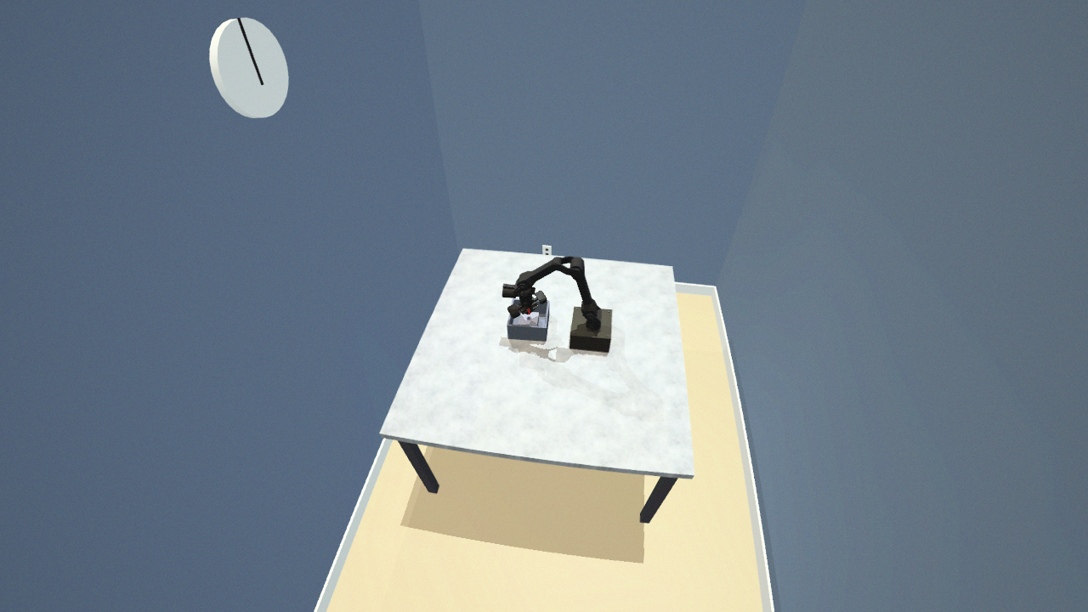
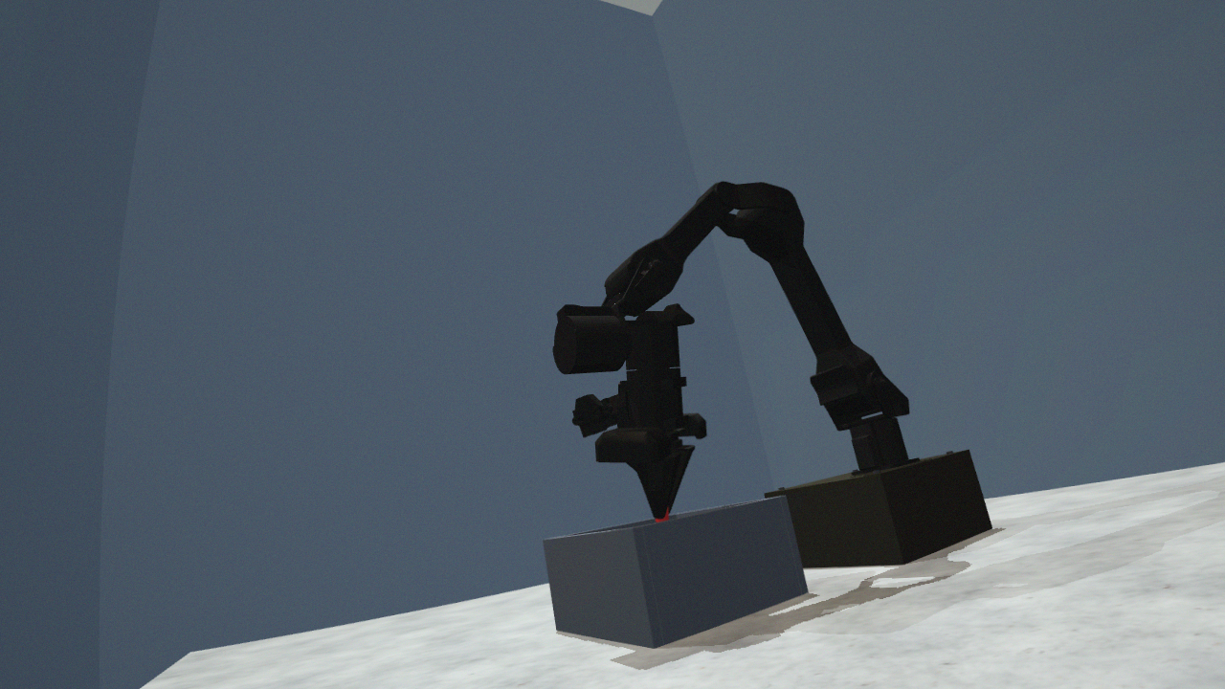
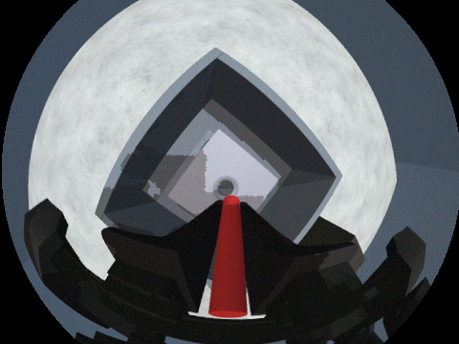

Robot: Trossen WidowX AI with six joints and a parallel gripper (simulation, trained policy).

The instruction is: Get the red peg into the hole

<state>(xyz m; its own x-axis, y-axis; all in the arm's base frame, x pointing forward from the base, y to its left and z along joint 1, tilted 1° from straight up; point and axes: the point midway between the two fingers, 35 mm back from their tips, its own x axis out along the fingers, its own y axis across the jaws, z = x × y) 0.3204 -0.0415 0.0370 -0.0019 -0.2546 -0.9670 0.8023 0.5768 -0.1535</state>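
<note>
My gripper tip is now 10 mm to the right of the red peg and 30 mm below it. Round my gripper tip: grey box (70 mm below).
</note>
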